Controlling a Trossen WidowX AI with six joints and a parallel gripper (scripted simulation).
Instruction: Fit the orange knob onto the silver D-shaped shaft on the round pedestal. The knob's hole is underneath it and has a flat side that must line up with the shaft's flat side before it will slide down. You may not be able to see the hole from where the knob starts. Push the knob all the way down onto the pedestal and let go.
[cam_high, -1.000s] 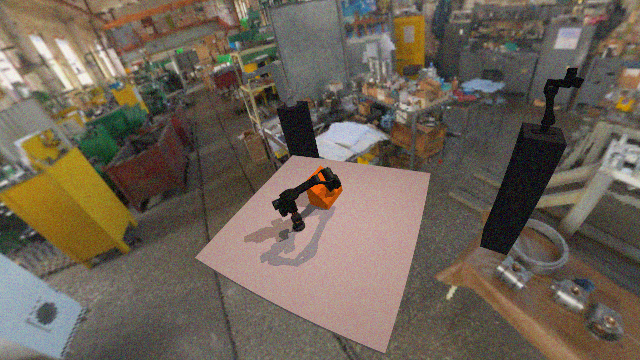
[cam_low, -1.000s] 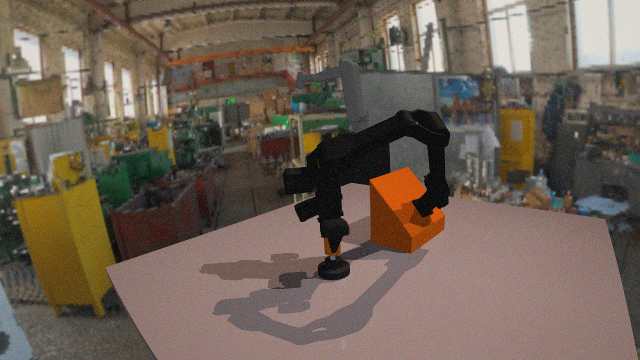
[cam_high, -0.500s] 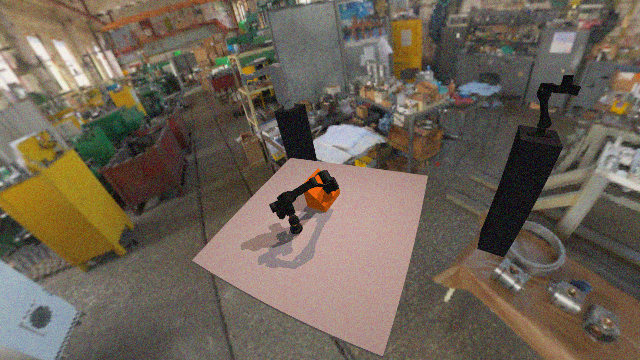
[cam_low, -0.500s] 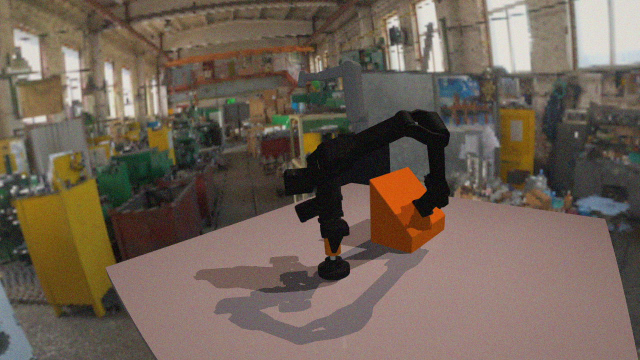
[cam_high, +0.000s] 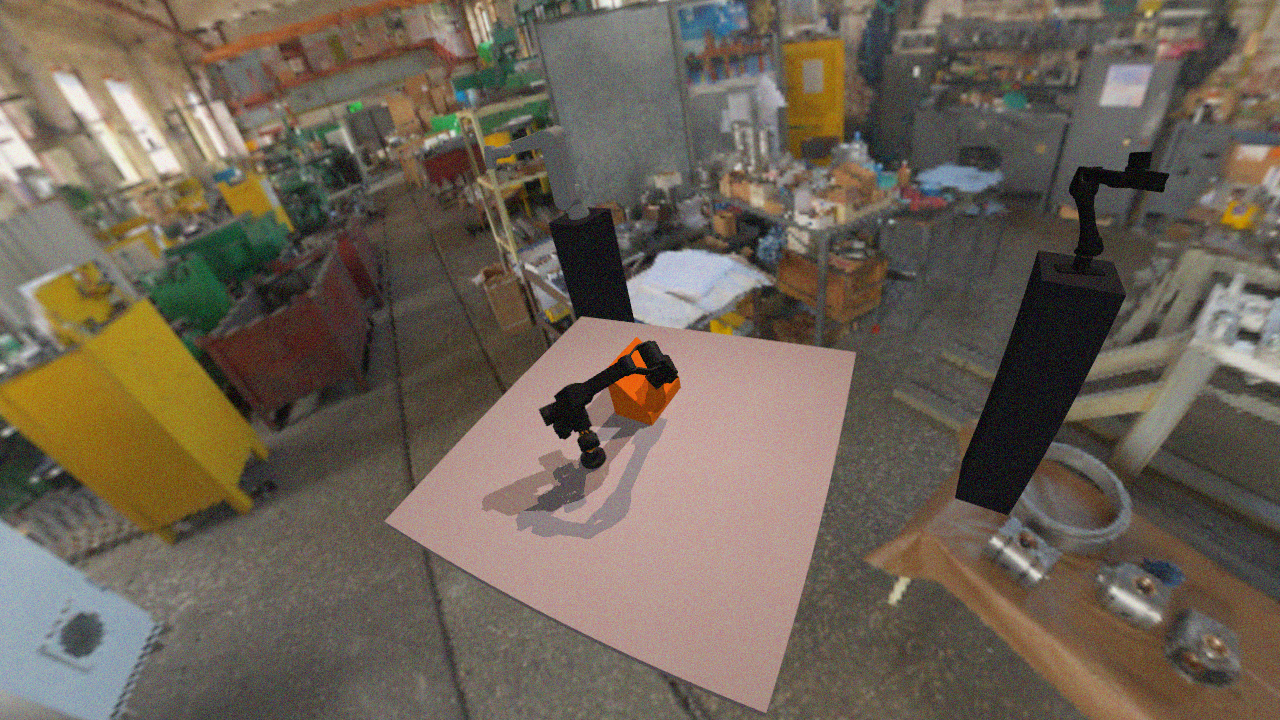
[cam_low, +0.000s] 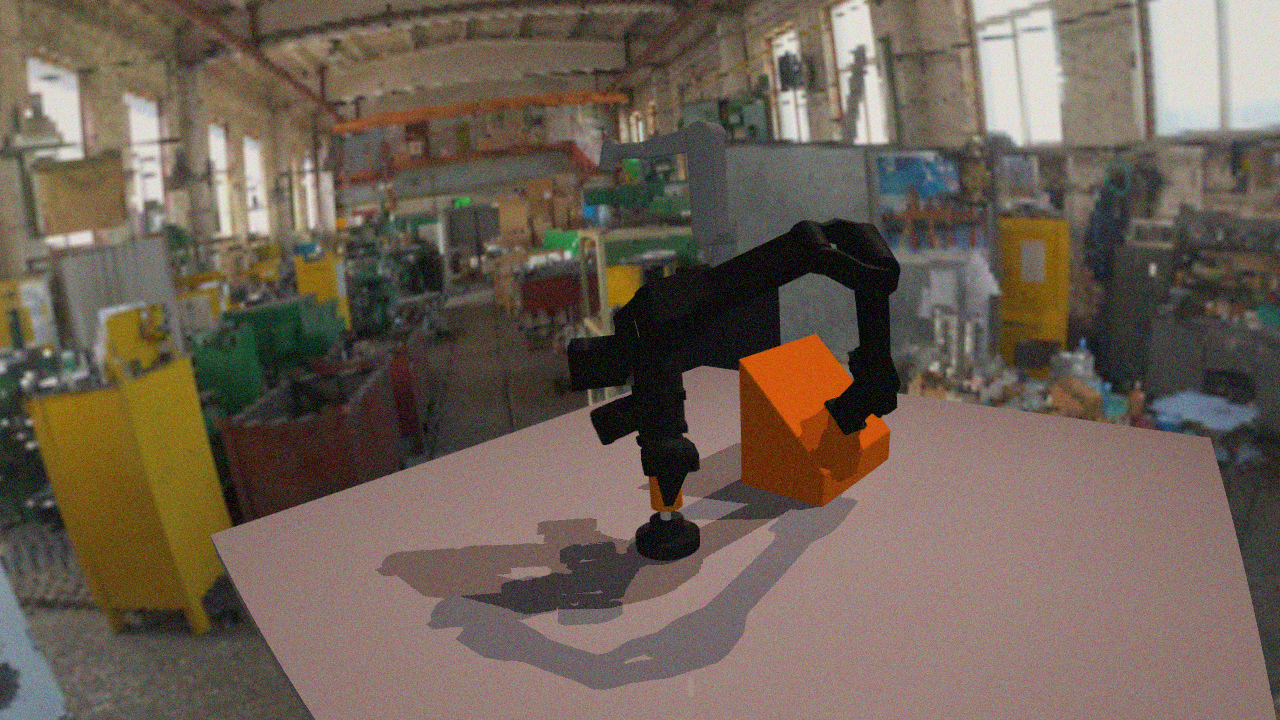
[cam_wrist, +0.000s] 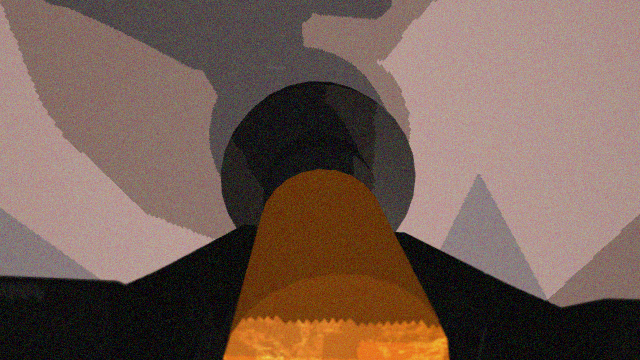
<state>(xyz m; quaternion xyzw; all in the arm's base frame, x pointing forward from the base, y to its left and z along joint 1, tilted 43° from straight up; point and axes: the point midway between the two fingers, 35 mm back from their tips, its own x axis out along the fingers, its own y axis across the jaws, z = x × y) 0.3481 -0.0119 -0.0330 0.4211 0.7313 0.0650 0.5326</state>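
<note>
My gripper tip is now 3 cm below the orange knob. Also, from my gripper tip: black round pedestal: 4 cm below.
</note>
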